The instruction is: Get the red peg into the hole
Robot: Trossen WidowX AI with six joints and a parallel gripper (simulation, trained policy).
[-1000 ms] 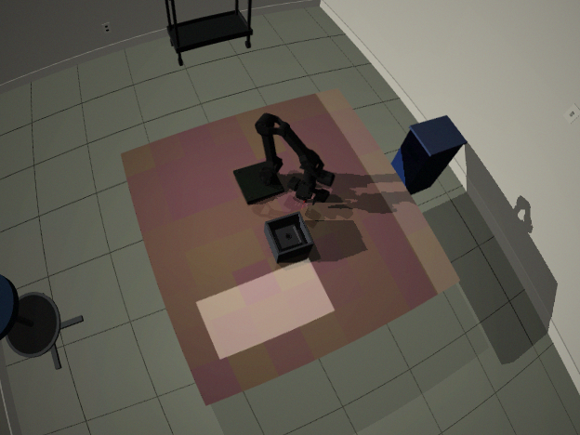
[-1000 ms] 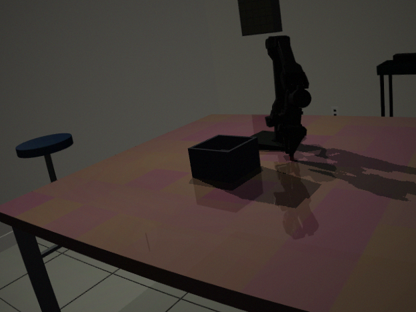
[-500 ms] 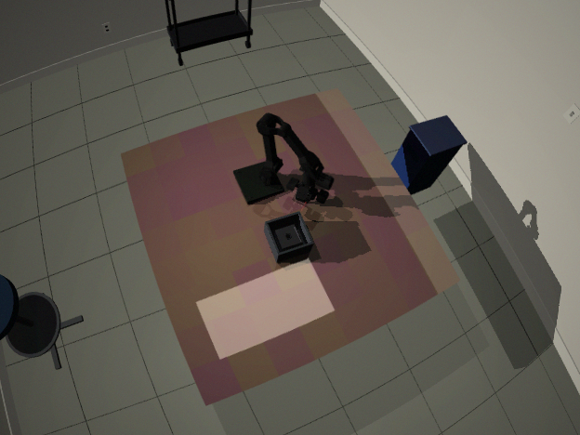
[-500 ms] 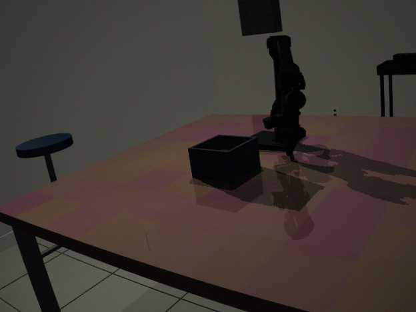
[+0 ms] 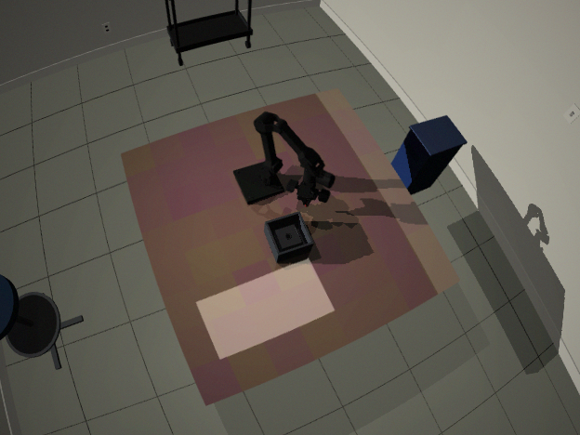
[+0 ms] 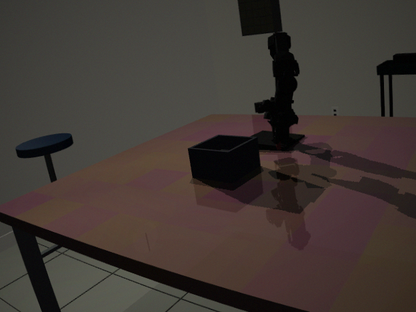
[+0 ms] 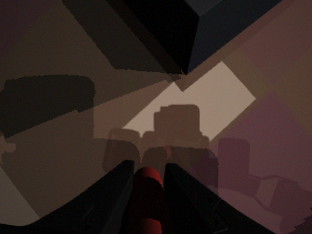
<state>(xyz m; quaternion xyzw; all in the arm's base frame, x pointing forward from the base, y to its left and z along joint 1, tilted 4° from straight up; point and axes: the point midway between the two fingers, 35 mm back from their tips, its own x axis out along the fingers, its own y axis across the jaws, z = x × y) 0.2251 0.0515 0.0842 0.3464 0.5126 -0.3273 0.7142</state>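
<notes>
Now: gripper tip 150 mm to the left of the grey plate, 80 mm short of it and 20 mm above it. The rest, counted from my gripper tip: dark box (150 mm to the right, 80 mm ahead, 40 mm below); red peg (20 mm above, 10 mm to the left, 10 mm behind).
</notes>
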